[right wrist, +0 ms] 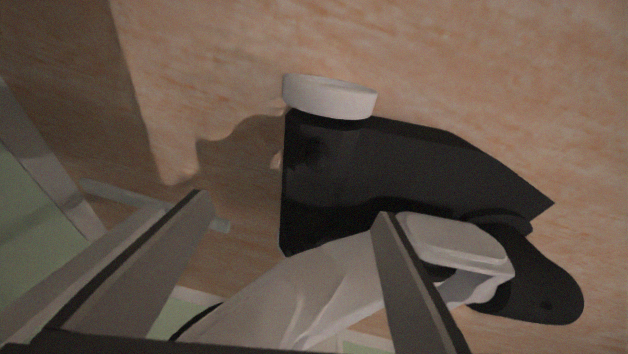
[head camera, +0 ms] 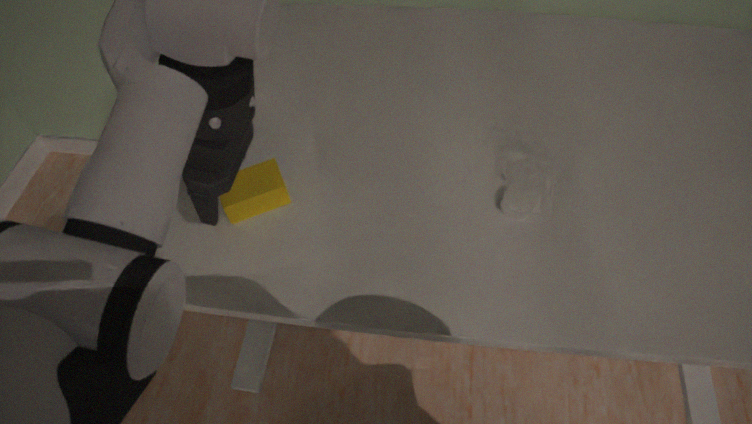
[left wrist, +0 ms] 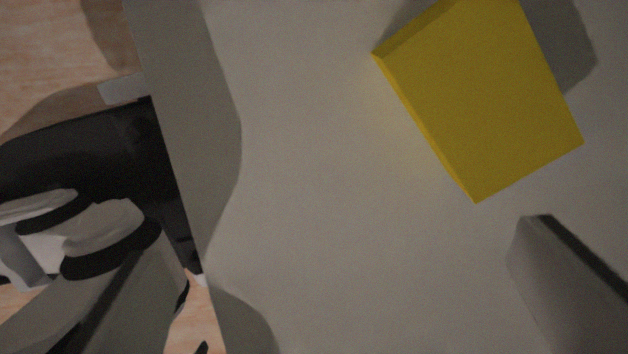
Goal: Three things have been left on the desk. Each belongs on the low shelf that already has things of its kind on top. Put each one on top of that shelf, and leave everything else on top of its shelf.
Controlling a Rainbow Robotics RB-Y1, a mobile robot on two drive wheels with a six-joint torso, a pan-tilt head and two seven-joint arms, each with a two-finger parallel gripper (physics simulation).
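Frame: origin at the robot's base, x ahead, y right, z down, level; millimetres.
Where they show: left gripper, fingertip midpoint: [head camera: 224,188] [left wrist: 338,254]; right gripper, fingertip midpoint: [right wrist: 295,211] [left wrist: 182,347].
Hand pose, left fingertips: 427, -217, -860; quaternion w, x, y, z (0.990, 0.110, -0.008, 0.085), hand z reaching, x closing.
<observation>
After its pixels a point has its place, as x, y, z.
A yellow block [head camera: 258,192] @(489, -204, -766) [left wrist: 480,100] @(507, -223, -766) lies on the pale grey desk [head camera: 394,252] @(401, 0, -721) [left wrist: 310,175] @(406, -186, -721). A small whitish object [head camera: 521,189] @(490, 201, -745), blurred and hard to tell from the desk top, is right of the block in the head view. My left gripper [head camera: 208,217] [left wrist: 338,254] @(427, -217, -860) is open and empty; in the head view its tip is beside the block's left end, and in the left wrist view the block is above and beyond the fingertips. My right gripper [right wrist: 295,211] @(4, 244, -429) is open and empty, away from the desk. A third desk object and the low shelves do not show.
My dark wheeled base [left wrist: 100,150] @(-140, -148, -169) [right wrist: 350,165] @(-79, 140, -169) stands on the wood-look floor [head camera: 526,379] @(387, 353, -1) [right wrist: 475,65] @(-322, 370, -1). Grey desk supports [head camera: 252,358] [head camera: 700,392] show below the desk's near edge. Green areas border the desk's far side.
</observation>
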